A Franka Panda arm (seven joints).
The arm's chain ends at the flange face. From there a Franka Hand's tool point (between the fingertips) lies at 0.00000 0.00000 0.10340 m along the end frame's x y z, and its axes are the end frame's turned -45 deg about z.
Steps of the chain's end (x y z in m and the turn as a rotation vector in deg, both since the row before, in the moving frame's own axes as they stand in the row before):
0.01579 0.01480 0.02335 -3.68 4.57 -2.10
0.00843 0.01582 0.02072 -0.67 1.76 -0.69
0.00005 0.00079 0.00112 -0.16 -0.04 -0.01
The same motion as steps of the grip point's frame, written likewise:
0.00203 0.03212 0.02281 -5.83 0.63 -2.10
-0.00382 0.02024 0.02066 -1.72 0.77 -0.69
-0.00078 0.00075 0.00112 -0.08 -0.14 -0.01

